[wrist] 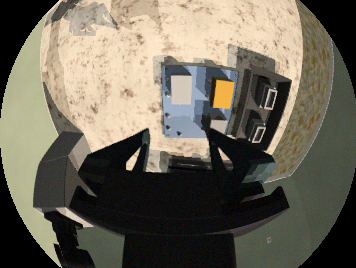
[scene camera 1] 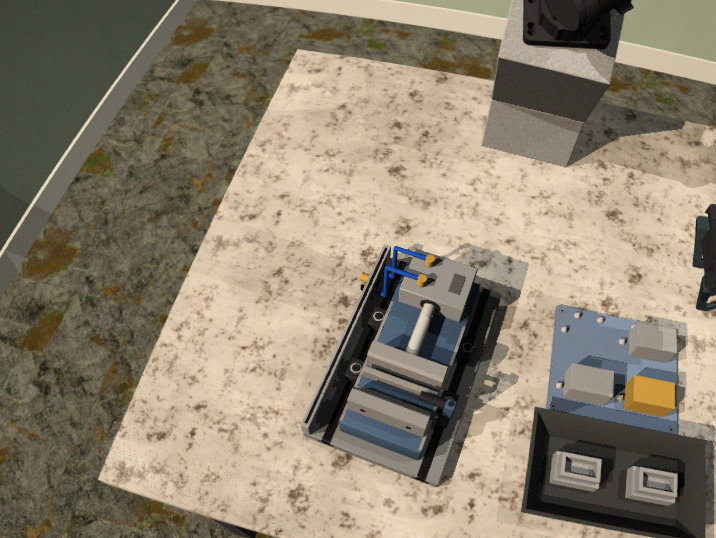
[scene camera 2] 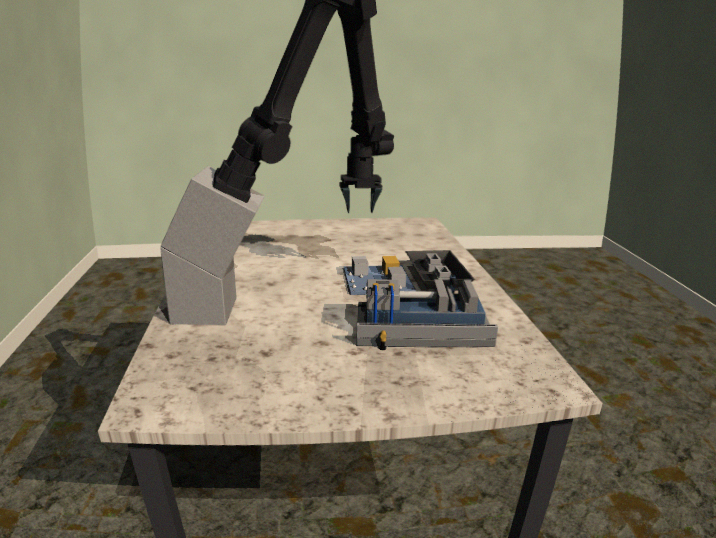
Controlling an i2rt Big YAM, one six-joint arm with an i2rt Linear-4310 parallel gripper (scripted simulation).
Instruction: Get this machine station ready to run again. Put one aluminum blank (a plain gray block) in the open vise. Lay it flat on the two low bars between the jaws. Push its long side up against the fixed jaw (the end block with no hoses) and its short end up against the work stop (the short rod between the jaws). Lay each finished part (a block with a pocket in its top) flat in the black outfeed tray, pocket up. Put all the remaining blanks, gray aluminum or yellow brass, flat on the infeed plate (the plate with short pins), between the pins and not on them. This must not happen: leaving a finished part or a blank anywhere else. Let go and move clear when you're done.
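Observation:
A gray rail (scene camera 2: 425, 331) is part of the scene, along with a brass blank (scene camera 1: 645, 395), an aluminum blank (scene camera 1: 646, 341) and another aluminum blank (scene camera 1: 584, 383). The gripper (scene camera 2: 360, 212) can be seen as well, and the wrist view also shows the gripper (wrist: 179, 133).

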